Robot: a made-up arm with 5 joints. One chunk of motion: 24 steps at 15 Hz.
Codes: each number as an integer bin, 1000 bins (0 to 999) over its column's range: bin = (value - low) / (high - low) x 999, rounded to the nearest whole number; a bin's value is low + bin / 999 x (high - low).
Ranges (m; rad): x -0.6..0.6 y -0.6..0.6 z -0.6..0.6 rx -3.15..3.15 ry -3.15..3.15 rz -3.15..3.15
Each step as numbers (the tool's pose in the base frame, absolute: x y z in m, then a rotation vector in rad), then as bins.
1 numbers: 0.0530 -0.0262 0.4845 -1.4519 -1.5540 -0.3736
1 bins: 544 478 903 269 253 440
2 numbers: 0.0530 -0.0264 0.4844 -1.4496 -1.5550 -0.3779
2 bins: 544 478 903 270 253 440
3 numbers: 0.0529 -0.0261 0.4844 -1.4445 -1.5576 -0.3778
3 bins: 544 478 903 270 253 440
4 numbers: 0.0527 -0.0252 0.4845 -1.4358 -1.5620 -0.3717
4 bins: 543 479 903 272 252 441
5 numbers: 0.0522 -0.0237 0.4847 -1.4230 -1.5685 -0.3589
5 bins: 543 480 903 274 251 443
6 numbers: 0.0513 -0.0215 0.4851 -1.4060 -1.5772 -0.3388
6 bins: 542 482 903 277 249 446
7 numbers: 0.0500 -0.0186 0.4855 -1.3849 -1.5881 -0.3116
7 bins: 541 484 904 280 248 450
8 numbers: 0.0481 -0.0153 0.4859 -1.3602 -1.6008 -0.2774
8 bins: 540 487 904 284 246 456
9 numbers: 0.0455 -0.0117 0.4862 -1.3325 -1.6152 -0.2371
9 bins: 537 490 904 288 243 462
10 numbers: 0.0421 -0.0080 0.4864 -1.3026 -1.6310 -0.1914
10 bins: 535 493 904 293 241 469
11 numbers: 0.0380 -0.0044 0.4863 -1.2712 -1.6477 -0.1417
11 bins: 531 496 904 298 238 477
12 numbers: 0.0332 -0.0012 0.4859 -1.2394 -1.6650 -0.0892
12 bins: 527 499 904 303 235 485
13 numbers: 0.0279 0.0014 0.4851 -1.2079 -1.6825 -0.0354
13 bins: 523 501 903 308 233 494
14 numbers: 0.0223 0.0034 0.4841 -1.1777 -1.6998 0.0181
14 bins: 518 502 903 313 230 502
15 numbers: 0.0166 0.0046 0.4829 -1.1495 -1.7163 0.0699
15 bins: 513 503 902 317 227 511
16 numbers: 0.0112 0.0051 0.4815 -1.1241 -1.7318 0.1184
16 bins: 509 504 900 321 225 518
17 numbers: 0.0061 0.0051 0.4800 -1.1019 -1.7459 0.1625
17 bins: 505 504 899 325 223 525
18 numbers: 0.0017 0.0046 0.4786 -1.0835 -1.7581 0.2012
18 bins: 501 503 898 328 221 531
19 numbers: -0.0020 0.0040 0.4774 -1.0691 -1.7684 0.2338
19 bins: 498 503 897 330 219 537
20 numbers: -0.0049 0.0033 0.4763 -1.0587 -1.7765 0.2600
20 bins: 495 502 896 332 218 541
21 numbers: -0.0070 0.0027 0.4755 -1.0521 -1.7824 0.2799
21 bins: 494 502 895 333 217 544
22 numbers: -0.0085 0.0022 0.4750 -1.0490 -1.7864 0.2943
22 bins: 492 501 895 333 216 546
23 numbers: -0.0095 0.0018 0.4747 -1.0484 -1.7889 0.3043
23 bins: 492 501 895 333 216 548
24 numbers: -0.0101 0.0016 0.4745 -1.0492 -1.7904 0.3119
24 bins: 491 501 895 333 216 549
